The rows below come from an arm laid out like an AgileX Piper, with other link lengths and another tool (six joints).
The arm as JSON. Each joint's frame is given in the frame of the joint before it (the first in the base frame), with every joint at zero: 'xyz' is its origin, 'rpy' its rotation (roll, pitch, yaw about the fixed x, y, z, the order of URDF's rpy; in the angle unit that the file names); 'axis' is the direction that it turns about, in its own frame. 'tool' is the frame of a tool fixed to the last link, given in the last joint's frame.
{
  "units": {
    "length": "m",
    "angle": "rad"
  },
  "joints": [
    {
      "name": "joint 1",
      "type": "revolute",
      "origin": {
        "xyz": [
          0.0,
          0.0,
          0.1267
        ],
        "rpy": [
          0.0,
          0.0,
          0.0
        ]
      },
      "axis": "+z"
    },
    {
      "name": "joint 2",
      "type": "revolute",
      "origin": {
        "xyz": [
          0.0,
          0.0,
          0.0
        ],
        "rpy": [
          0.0,
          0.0,
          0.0
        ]
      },
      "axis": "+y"
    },
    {
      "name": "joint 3",
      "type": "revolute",
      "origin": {
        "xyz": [
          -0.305,
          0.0,
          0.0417
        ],
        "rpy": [
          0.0,
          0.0,
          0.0
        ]
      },
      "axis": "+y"
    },
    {
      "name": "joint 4",
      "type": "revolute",
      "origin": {
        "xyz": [
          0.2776,
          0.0,
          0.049
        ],
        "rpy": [
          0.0,
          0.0,
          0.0
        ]
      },
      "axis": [
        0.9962,
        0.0,
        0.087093
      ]
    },
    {
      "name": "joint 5",
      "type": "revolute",
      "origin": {
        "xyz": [
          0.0,
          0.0,
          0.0
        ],
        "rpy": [
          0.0,
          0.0,
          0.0
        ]
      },
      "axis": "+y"
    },
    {
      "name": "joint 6",
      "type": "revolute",
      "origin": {
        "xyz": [
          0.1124,
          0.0,
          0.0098
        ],
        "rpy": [
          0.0,
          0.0,
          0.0
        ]
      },
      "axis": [
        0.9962,
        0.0,
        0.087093
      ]
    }
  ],
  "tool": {
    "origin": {
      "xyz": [
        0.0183,
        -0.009,
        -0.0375
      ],
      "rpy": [
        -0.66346,
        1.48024,
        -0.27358
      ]
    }
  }
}
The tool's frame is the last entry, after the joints.
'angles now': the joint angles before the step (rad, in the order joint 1, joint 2, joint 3, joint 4, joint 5, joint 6). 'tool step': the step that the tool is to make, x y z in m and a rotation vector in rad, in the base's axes. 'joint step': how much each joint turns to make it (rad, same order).
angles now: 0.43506, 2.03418, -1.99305, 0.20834, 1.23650, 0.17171
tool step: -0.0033, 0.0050, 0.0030, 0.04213, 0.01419, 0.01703
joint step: -0.00003, -0.00350, -0.00039, 0.05006, 0.00247, -0.01560
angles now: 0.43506, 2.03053, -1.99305, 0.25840, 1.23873, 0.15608
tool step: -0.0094, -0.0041, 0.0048, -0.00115, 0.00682, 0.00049
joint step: 0.00000, -0.03707, 0.04215, 0.00184, 0.00164, 0.00002
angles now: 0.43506, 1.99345, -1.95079, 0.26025, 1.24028, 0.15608
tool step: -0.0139, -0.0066, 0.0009, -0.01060, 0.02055, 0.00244
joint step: -0.00005, -0.04948, 0.07318, 0.00002, 0.00007, -0.00274
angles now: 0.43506, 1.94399, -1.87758, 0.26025, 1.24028, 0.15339
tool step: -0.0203, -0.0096, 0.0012, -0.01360, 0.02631, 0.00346
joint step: -0.00001, -0.07045, 0.10082, 0.00000, 0.00014, -0.00376
